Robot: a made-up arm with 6 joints. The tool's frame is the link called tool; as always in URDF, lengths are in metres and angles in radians. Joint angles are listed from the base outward.
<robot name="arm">
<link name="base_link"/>
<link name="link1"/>
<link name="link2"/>
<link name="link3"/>
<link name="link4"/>
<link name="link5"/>
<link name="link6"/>
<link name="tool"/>
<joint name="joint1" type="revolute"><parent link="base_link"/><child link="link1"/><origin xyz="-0.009 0.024 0.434" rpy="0 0 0"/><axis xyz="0 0 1"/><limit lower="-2.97" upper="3.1"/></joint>
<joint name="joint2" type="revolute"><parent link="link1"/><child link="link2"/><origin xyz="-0.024 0.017 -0.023" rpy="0 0 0"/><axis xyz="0 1 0"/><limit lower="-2.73" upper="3"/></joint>
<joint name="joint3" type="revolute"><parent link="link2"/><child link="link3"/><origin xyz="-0.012 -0.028 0.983" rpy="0 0 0"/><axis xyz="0 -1 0"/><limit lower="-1.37" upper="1.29"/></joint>
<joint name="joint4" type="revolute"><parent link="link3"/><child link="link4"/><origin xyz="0.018 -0.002 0.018" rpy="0 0 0"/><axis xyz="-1 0 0"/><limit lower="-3.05" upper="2.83"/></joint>
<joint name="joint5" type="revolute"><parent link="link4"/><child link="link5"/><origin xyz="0.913 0.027 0.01" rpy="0 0 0"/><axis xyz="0 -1 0"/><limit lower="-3.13" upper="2.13"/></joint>
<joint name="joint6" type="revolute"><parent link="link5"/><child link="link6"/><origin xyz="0.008 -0.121 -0.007" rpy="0 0 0"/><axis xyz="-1 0 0"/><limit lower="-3.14" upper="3.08"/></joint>
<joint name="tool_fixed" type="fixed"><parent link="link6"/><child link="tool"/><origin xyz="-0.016 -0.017 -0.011" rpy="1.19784 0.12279 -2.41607"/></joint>
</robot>
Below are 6 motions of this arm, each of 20 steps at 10 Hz.
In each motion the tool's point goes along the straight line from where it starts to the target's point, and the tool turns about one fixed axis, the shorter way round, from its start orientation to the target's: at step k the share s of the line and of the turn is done. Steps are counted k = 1, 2, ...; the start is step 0. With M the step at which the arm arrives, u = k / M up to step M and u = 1 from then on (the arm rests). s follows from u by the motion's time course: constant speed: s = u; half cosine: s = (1 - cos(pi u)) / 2; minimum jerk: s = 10 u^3 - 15 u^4 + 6 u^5.
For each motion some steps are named. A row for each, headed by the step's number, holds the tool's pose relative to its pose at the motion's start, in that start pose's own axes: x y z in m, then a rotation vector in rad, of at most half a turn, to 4 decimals.
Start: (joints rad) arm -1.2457 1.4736 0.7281 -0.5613 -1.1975 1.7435
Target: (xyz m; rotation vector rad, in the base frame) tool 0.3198 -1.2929 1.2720 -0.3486 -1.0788 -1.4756
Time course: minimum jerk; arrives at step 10
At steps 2, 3, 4, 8, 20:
2: 0.0148 0.0067 0.0813 0.0229 -0.0289 0.0062
3: 0.0416 0.0190 0.2288 0.0645 -0.0814 0.0175
4: 0.0810 0.0370 0.4454 0.1256 -0.1585 0.0341
8: 0.2404 0.1097 1.3219 0.3728 -0.4702 0.1013
20: 0.2552 0.1165 1.4032 0.3957 -0.4992 0.1075

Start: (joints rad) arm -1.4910 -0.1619 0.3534 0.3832 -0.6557 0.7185
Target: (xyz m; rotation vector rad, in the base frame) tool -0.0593 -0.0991 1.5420 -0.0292 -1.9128 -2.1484
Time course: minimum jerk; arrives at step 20
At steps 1, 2, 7, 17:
1: 0.0001 -0.0005 0.0005 0.0001 0.0013 -0.0006
2: 0.0011 -0.0034 0.0034 0.0005 0.0100 -0.0046
7: 0.0301 -0.0941 0.0935 0.0142 0.2736 -0.1251
17: 0.1244 -0.3896 0.3868 0.0589 1.1323 -0.5178

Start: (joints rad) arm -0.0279 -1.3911 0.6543 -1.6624 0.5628 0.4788
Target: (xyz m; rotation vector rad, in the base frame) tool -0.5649 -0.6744 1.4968 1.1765 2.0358 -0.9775
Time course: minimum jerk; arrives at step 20
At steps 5, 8, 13, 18, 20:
5: 0.0495 0.0783 -0.0608 -0.1182 -0.1029 -0.1396
8: 0.1519 0.2400 -0.1865 -0.3626 -0.3155 -0.4280
13: 0.3659 0.5783 -0.4493 -0.8736 -0.7601 -1.0311
18: 0.4743 0.7496 -0.5824 -1.1325 -0.9853 -1.3366
20: 0.4784 0.7561 -0.5875 -1.1422 -0.9938 -1.3481

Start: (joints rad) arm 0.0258 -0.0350 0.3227 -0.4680 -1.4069 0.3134
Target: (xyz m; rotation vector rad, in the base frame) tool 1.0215 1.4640 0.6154 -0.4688 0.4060 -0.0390
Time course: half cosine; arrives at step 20
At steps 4, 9, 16, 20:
4: -0.1746 -0.0168 -0.0451 -0.0645 0.0439 0.1610
9: -0.7711 -0.0740 -0.1994 -0.2851 0.1940 0.7112
16: -1.6537 -0.1588 -0.4276 -0.6113 0.4161 1.5252
20: -1.8283 -0.1756 -0.4727 -0.6759 0.4600 1.6862

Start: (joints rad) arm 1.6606 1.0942 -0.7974 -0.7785 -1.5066 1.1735
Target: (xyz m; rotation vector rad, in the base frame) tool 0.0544 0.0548 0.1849 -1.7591 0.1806 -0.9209
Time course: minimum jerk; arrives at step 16
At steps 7, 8, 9, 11, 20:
7: -0.0749 -0.0811 -0.1644 -0.1084 0.3325 -0.4307
8: -0.0975 -0.1056 -0.2140 -0.1411 0.4329 -0.5607
9: -0.1201 -0.1301 -0.2636 -0.1738 0.5333 -0.6908
11: -0.1599 -0.1732 -0.3510 -0.2314 0.7099 -0.9196
20: -0.1950 -0.2112 -0.4280 -0.2822 0.8657 -1.1215

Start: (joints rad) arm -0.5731 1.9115 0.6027 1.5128 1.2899 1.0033
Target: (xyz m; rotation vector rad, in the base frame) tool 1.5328 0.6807 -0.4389 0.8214 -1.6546 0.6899
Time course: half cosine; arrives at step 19
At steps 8, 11, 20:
8: -0.2543 0.3737 -0.3282 0.2275 0.1212 0.1590
11: -0.4198 0.6169 -0.5417 0.3755 0.2000 0.2624
20: -0.6741 0.9906 -0.8699 0.6029 0.3212 0.4214

